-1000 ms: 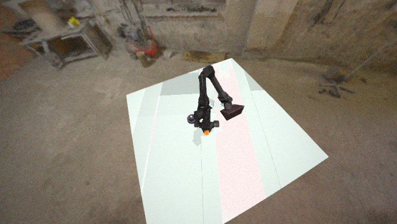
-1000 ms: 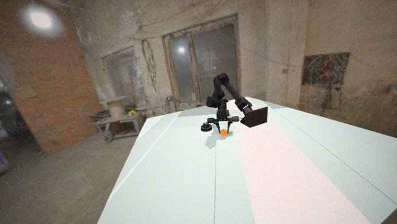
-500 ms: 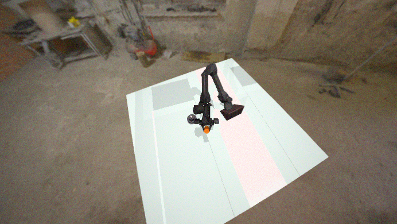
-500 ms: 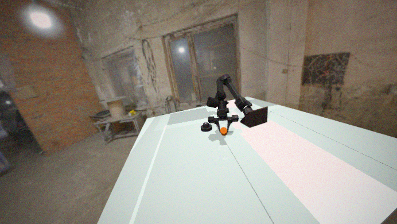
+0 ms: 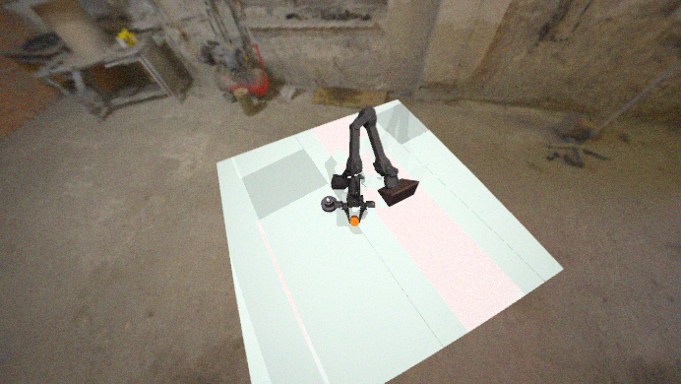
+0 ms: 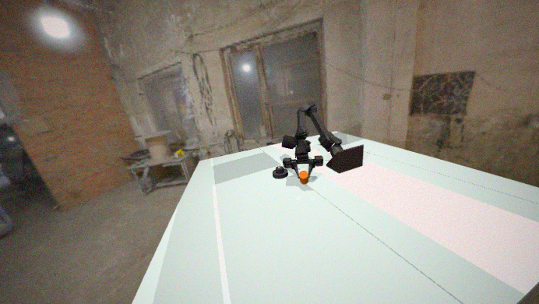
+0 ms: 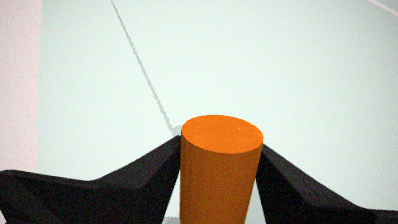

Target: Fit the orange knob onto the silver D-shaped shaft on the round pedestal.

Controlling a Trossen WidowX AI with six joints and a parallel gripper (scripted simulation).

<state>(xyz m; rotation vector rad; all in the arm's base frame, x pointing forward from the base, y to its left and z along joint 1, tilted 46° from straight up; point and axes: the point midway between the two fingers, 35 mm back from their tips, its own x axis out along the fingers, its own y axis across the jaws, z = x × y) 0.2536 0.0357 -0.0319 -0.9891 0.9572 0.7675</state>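
Now: the orange knob 1 cm to the right of my gripper tip. Also, from my gripper tip: round pedestal (5 cm ahead, 17 cm to the right, 1 cm below).
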